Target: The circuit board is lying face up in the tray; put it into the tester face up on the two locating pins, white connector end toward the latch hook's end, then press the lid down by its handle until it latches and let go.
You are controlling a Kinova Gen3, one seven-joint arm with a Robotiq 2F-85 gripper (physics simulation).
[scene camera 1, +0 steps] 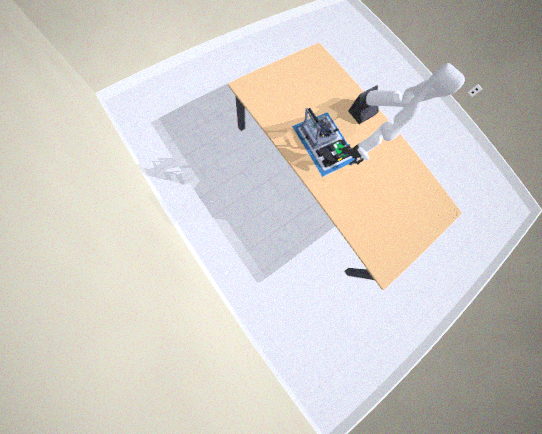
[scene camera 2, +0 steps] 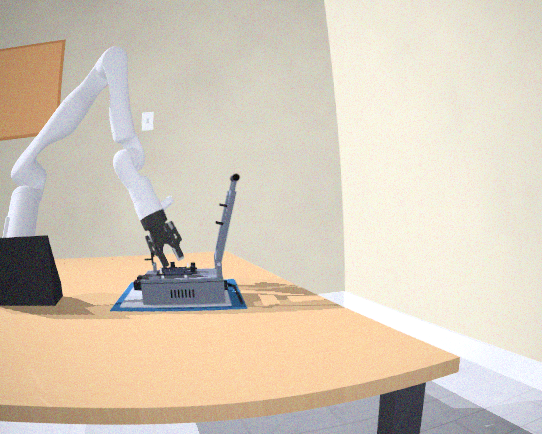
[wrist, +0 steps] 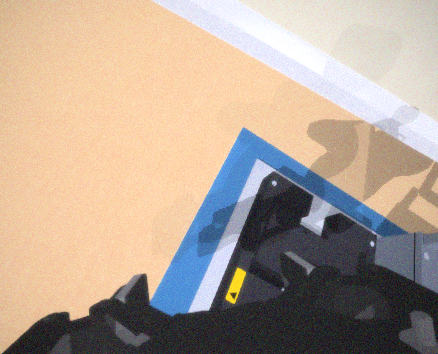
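Pixels of known places: gripper, fingertip midpoint: point(scene camera 1: 344, 160) point(wrist: 216, 278); arm's base, link origin: point(scene camera 1: 370, 98) point(scene camera 2: 17, 253).
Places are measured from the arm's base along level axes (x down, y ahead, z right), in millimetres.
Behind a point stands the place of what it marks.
Observation:
The green circuit board point(scene camera 1: 337, 148) {x 101, y 410, z -99 mm} lies in the dark tray point(scene camera 1: 329, 160) {x 104, y 517, z -124 mm} point(wrist: 267, 187) {x 95, y 551, z -147 mm} at the near end of the blue mat point(scene camera 1: 322, 170) {x 120, y 597, z -141 mm} point(scene camera 2: 123, 304) {x 116, y 272, z 108 mm} point(wrist: 207, 225) {x 120, y 508, z -190 mm}. My gripper point(scene camera 1: 356, 155) point(scene camera 2: 170, 259) {x 68, y 463, z -191 mm} is open and empty, tilted, with its fingertips just above the tray and the board. The grey tester point(scene camera 1: 317, 129) {x -95, y 565, z 35 mm} point(scene camera 2: 183, 293) {x 92, y 409, z 150 mm} stands on the mat, its lid point(scene camera 2: 224, 232) {x -32, y 506, z 162 mm} raised almost upright with the black handle knob point(scene camera 2: 235, 176) {x -147, y 542, z 142 mm} on top. In the wrist view the gripper body hides the board; a yellow label point(wrist: 235, 285) {x 94, y 462, z -166 mm} shows on the tray.
The wooden table point(scene camera 1: 390, 207) {x 122, y 417, z -629 mm} point(scene camera 2: 269, 357) {x 122, y 430, z 573 mm} point(wrist: 112, 140) {x 122, y 562, z -295 mm} carries the mat. The arm's dark base point(scene camera 1: 364, 109) {x 36, y 73, z -26 mm} stands at the table's far edge behind the tester. A wall runs to the right in scene camera 2.

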